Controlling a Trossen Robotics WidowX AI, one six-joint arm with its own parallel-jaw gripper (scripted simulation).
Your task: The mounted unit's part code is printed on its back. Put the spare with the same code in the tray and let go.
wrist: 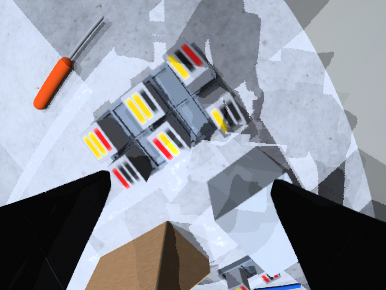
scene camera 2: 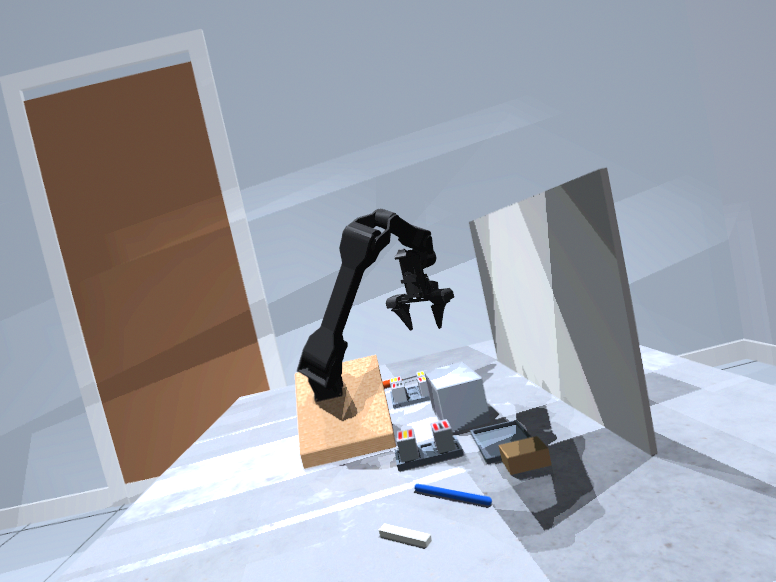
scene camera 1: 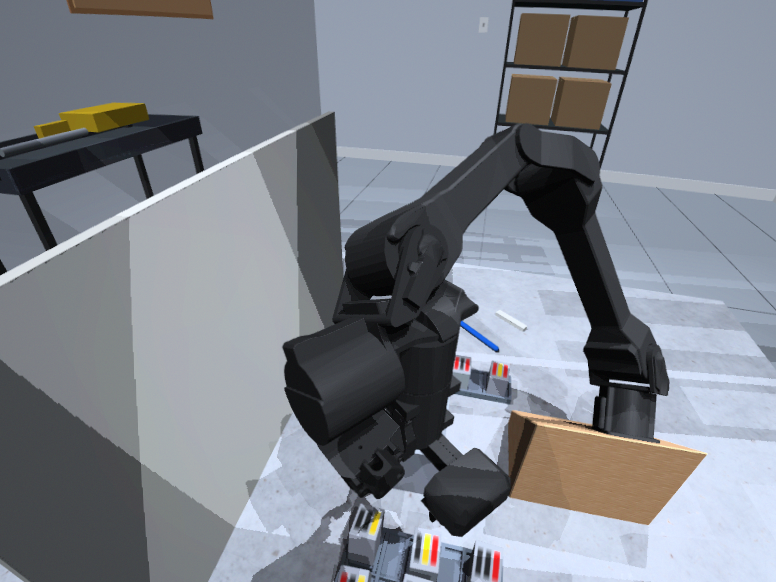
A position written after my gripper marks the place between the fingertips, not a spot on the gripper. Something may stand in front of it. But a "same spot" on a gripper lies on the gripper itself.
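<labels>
My gripper is there in the wrist view point(193, 184), but the wrist view does not show a brown box, which is hidden by my gripper. You can see the box in scene camera 2 point(524, 455), and my gripper shows there too. Scene camera 1 shows my gripper as well, and on the gripper, point(scene camera 1: 443, 440) is the same spot as point(scene camera 2: 405, 300).
</labels>
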